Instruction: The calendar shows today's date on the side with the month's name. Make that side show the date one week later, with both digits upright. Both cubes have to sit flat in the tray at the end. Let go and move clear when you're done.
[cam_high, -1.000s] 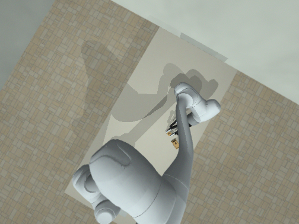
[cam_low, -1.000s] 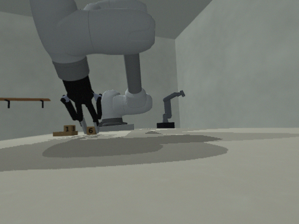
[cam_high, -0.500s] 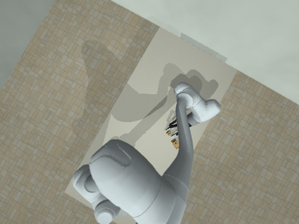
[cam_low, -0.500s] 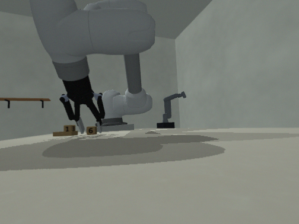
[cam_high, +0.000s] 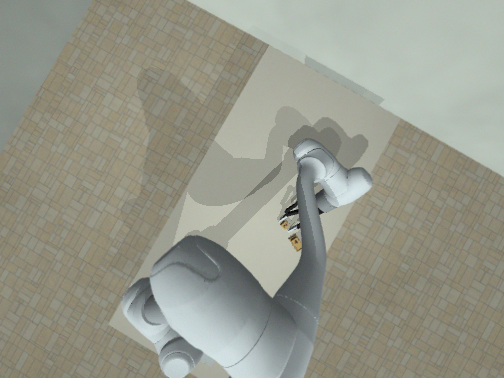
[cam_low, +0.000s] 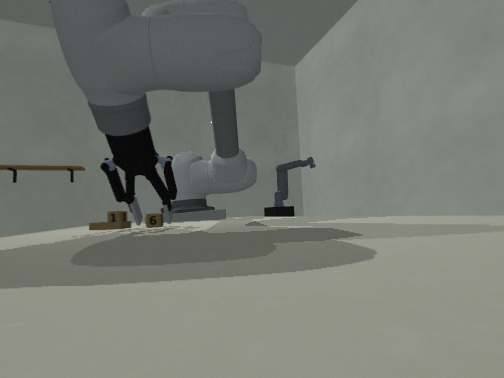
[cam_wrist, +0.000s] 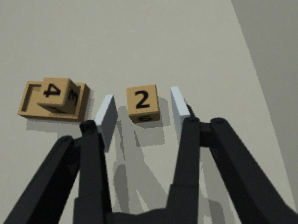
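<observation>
My hand is 20 mm past the wooden cube, 20 mm above it and 10 mm to the right of it. Round my hand: tray (80 mm to the right, 80 mm behind, 30 mm below).
</observation>
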